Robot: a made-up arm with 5 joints.
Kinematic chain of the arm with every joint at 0, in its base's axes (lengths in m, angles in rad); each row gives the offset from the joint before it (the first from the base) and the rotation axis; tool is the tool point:
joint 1: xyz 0 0 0.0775 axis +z
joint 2: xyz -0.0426 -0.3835 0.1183 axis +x
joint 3: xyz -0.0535 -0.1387 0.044 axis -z
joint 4: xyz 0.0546 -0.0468 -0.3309 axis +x
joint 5: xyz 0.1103 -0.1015 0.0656 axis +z
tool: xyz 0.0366 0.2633 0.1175
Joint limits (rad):
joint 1: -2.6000..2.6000
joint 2: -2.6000..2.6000
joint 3: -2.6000..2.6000
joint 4: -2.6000..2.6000
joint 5: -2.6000..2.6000
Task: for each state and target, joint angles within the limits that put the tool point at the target. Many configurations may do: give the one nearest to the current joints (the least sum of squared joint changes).
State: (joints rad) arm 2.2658 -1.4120 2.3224 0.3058 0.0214
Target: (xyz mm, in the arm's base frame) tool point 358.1 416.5 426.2
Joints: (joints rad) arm 2.6000 -1.2564 2.1683 0.1766 0.3668
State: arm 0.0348 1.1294 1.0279 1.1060 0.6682
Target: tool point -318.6 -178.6 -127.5
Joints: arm -0.3274 1.4444 0.8371 1.5137 0.6900
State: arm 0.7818 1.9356 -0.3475 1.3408 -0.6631
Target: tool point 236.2 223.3 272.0
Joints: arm 0.8606 2.6000 -0.2980 1.7416 -0.7148
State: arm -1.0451 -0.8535 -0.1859 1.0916 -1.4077
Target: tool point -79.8 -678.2 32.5
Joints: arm -0.7120 -0.6228 -0.6768 1.0105 -1.2688
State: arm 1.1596 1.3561 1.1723 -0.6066 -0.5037
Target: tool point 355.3 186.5 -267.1
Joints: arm 1.6198 1.1706 1.1585 -0.7138 -0.7013
